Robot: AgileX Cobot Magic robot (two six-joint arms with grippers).
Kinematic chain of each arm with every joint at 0, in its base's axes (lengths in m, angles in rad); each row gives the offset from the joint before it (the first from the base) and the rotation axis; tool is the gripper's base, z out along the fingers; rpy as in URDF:
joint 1: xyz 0 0 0.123 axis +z
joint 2: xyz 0 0 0 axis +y
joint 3: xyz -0.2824 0 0.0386 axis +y
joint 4: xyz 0.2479 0 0.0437 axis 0.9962 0 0.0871
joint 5: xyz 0 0 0 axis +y
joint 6: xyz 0.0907 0 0.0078 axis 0.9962 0 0.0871
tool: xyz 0 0 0 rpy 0 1.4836 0
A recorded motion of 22 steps. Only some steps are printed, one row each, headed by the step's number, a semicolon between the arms.
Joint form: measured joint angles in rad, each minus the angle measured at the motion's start. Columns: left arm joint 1, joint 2, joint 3, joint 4, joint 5, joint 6; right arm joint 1, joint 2, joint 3, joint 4, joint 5, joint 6.
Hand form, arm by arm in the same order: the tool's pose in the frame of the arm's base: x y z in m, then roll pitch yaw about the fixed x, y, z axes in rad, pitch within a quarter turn. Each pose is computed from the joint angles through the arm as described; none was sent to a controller.
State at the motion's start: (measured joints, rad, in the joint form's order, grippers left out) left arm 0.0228 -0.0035 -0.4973 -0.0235 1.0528 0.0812; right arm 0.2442 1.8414 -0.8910 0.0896 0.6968 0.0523
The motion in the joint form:
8: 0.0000 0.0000 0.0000 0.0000 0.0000 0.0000; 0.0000 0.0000 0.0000 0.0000 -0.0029 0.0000
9: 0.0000 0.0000 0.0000 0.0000 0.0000 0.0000; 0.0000 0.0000 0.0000 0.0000 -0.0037 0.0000
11: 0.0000 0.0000 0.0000 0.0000 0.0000 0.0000; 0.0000 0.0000 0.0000 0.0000 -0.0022 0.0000
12: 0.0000 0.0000 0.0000 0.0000 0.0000 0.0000; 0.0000 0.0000 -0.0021 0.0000 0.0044 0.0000
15: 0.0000 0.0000 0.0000 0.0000 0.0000 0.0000; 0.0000 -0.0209 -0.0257 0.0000 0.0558 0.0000
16: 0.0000 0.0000 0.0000 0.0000 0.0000 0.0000; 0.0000 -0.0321 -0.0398 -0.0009 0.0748 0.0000
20: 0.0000 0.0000 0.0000 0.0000 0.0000 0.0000; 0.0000 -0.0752 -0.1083 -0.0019 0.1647 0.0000
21: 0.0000 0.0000 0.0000 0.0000 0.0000 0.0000; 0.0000 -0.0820 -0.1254 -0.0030 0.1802 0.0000
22: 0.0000 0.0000 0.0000 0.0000 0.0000 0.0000; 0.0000 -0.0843 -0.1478 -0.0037 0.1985 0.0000
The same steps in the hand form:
8: -0.0047 -0.0020 0.2771 3.0238 1.1027 3.0098; 0.2837 0.0761 0.1176 3.0829 0.0086 -3.0185
9: -0.0047 -0.0020 0.2771 3.0238 1.1027 3.0098; 0.2838 0.0761 0.1176 3.0828 0.0094 -3.0185
11: -0.0047 -0.0020 0.2771 3.0238 1.1027 3.0098; 0.2836 0.0761 0.1176 3.0829 0.0079 -3.0184
12: -0.0047 -0.0020 0.2771 3.0238 1.1027 3.0098; 0.2836 0.0761 0.1180 3.0830 0.0034 -3.0180
15: -0.0047 -0.0020 0.2771 3.0238 1.1027 3.0098; 0.2850 0.0768 0.1285 3.0804 -0.0036 -3.0150
16: -0.0047 -0.0020 0.2771 3.0238 1.1027 3.0098; 0.2867 0.0772 0.1345 3.0791 0.0026 -3.0131
20: -0.0047 -0.0020 0.2771 3.0238 1.1027 3.0098; 0.2938 0.0794 0.1612 3.0720 0.0240 -3.0067
21: -0.0047 -0.0020 0.2771 3.0238 1.1027 3.0098; 0.2959 0.0800 0.1669 3.0712 0.0325 -3.0050
22: -0.0047 -0.0020 0.2771 3.0238 1.1027 3.0098; 0.2991 0.0808 0.1724 3.0701 0.0388 -3.0033

